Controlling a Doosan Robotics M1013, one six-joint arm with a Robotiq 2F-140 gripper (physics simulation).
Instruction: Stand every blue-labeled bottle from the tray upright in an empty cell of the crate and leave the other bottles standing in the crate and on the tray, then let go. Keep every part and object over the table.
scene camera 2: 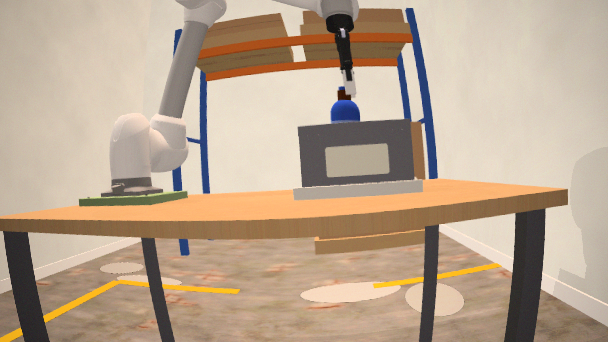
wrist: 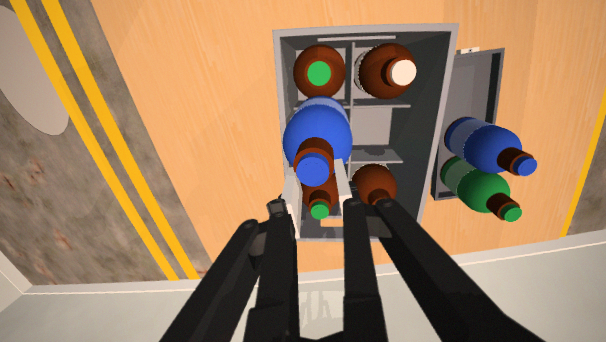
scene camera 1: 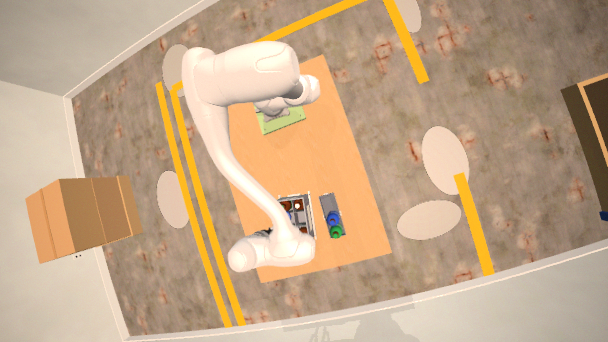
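Pixels of known places: gripper, fingertip midpoint: point(scene camera 2: 350, 96) point(wrist: 317, 176); arm's base, origin of the base link: point(scene camera 2: 132, 194).
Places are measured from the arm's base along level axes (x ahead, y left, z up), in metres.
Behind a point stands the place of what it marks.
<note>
My gripper point(scene camera 2: 349, 89) {x 0.731, y -0.077, z 0.221 m} point(wrist: 317, 176) {x 0.731, y -0.077, z 0.221 m} is shut on the neck of a blue bottle point(scene camera 2: 345, 111) {x 0.714, y -0.112, z 0.176 m} point(wrist: 317, 131) {x 0.692, y -0.073, z 0.208 m}. The bottle is near upright at the middle-left cell of the grey crate point(scene camera 2: 310, 155) {x 0.623, y -0.111, z 0.077 m} point(wrist: 444, 100) {x 0.688, y 0.067, z 0.149 m}, its shoulder above the crate wall; its base is hidden. In the wrist view, brown bottles with green caps stand at back left point(wrist: 319, 73) {x 0.645, y -0.066, z 0.137 m} and front left point(wrist: 320, 210) {x 0.826, y -0.084, z 0.137 m}. A white-capped brown bottle point(wrist: 380, 75) {x 0.657, y 0.009, z 0.100 m} is at back right, another brown bottle point(wrist: 374, 182) {x 0.811, y 0.001, z 0.095 m} at front right. The middle-right cell is empty. The tray point(scene camera 1: 327, 202) {x 0.695, y 0.182, z -0.021 m} point(wrist: 470, 80) {x 0.688, y 0.199, z -0.021 m} holds a blue bottle point(scene camera 1: 332, 218) {x 0.771, y 0.202, z 0.111 m} point(wrist: 490, 147) {x 0.774, y 0.174, z 0.089 m} and a green bottle point(scene camera 1: 336, 232) {x 0.850, y 0.206, z 0.120 m} point(wrist: 480, 191) {x 0.849, y 0.174, z 0.088 m}.
The crate and tray stand side by side on the wooden table point(scene camera 1: 310, 165) {x 0.440, y 0.132, z -0.026 m} point(scene camera 2: 250, 212) {x 0.538, y -0.349, z -0.026 m}. The arm's green base plate point(scene camera 1: 285, 122) {x 0.129, y 0.046, z 0.000 m} point(scene camera 2: 135, 200) {x 0.108, y -0.131, z -0.011 m} is at the table's other end. A shelf rack point(scene camera 2: 423, 100) with boxes stands behind the table. Crate walls and dividers surround the held bottle's cell.
</note>
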